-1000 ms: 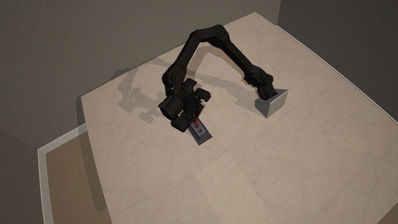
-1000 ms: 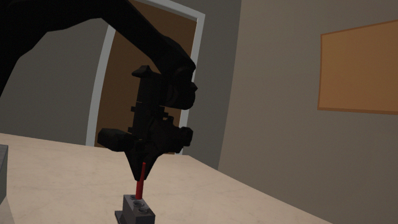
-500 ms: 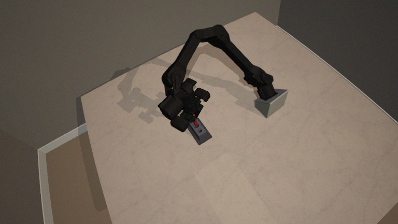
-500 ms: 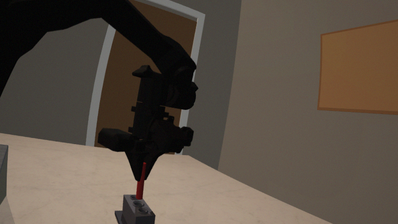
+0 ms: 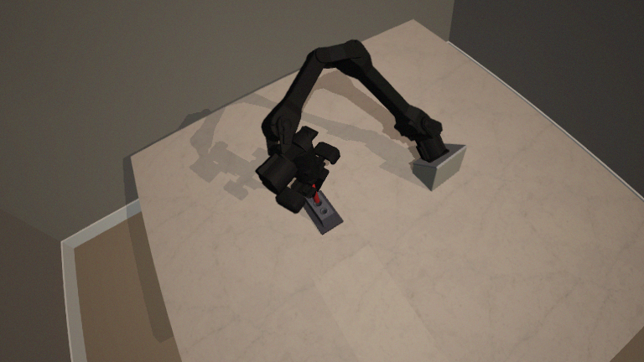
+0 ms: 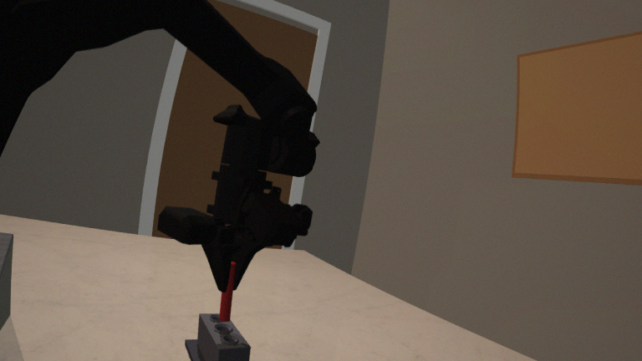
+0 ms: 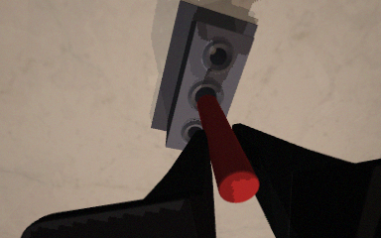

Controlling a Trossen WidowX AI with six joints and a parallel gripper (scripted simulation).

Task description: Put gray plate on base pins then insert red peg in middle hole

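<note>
My gripper tip is now 7 cm above the gray plate. The rest, counted from my gripper tip: red peg: right at my gripper tip; dark base: 11 cm below.
</note>
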